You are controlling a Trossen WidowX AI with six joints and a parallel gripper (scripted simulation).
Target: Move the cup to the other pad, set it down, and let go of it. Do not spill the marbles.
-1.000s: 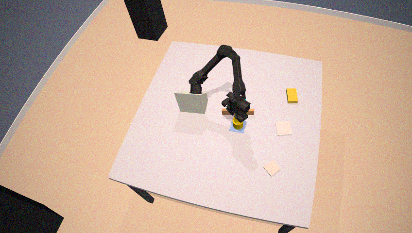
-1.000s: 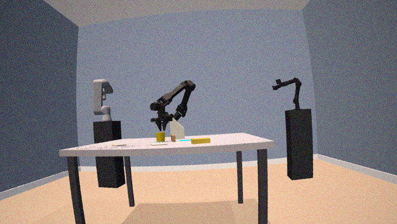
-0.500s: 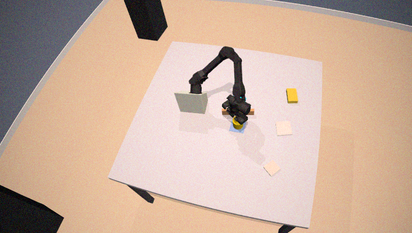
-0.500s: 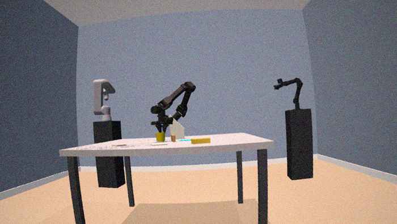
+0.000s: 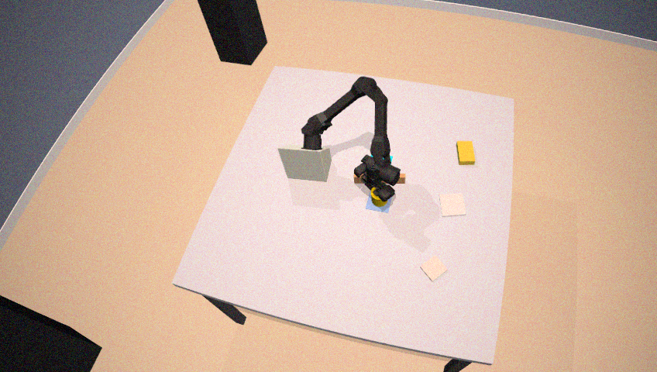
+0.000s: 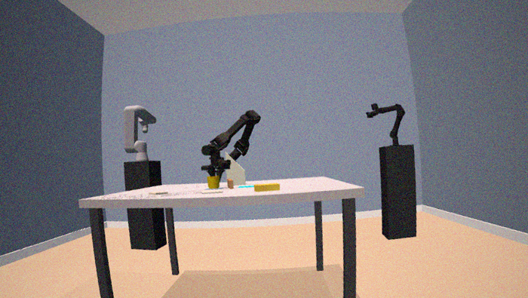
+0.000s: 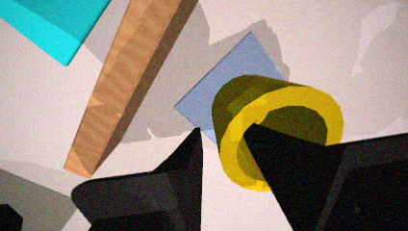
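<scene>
My gripper tip is now 30 mm past the cyan pad, 170 mm to the right of it and 40 mm above it. Also, from my gripper tip: yellow cup 20 mm ahead, 10 mm to the right; then low brown bar 80 mm to the left, 20 mm below.
</scene>
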